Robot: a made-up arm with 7 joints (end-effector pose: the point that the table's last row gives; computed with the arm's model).
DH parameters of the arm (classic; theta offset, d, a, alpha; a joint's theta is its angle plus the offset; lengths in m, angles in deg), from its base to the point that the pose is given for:
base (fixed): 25.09 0 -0.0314 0
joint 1: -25.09 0.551 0.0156 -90
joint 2: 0 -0.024 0.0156 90
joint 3: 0 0.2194 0.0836 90
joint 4: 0 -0.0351 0.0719 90
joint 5: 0 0.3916 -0.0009 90
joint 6: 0 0.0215 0.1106 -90
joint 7: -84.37 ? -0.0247 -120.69
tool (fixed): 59.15 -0.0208 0 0
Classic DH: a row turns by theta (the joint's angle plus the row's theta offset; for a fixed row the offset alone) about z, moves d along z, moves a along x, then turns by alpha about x.
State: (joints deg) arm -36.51 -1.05 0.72 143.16 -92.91 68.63 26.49
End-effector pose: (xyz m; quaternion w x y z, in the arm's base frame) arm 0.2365 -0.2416 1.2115 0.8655 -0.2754 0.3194 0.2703
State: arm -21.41 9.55 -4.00 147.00 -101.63 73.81 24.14
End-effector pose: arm 0.3472 -0.2246 1.1631 0.8460 -0.2383 0.3771 0.2921
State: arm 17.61 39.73 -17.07 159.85 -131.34 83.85 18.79
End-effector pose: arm 0.5551 0.0828 1.0024 0.7170 -0.3532 0.5529 0.2357
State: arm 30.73 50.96 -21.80 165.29 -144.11 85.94 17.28
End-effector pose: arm 0.5457 0.2523 0.9319 0.6573 -0.4656 0.5671 0.1718
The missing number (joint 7, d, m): 0.0642
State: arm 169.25 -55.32 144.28 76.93 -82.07 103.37 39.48
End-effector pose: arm 0.2385 -0.4016 0.3234 0.5394 0.4116 0.7345 0.0110
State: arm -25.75 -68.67 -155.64 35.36 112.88 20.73 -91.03
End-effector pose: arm -0.0527 -0.1584 0.1351 0.5598 -0.2709 -0.7231 -0.3007
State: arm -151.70 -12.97 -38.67 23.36 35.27 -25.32 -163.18
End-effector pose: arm -0.5044 0.0938 0.5692 0.6273 0.7410 0.0388 0.2366
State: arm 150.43 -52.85 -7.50 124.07 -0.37 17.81 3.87
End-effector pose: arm 0.1710 -0.0771 1.2599 0.5310 -0.0874 0.7643 -0.3553
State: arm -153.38 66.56 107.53 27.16 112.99 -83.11 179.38
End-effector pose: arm 0.0646 -0.2567 0.5625 0.2693 0.5190 0.1493 0.7974
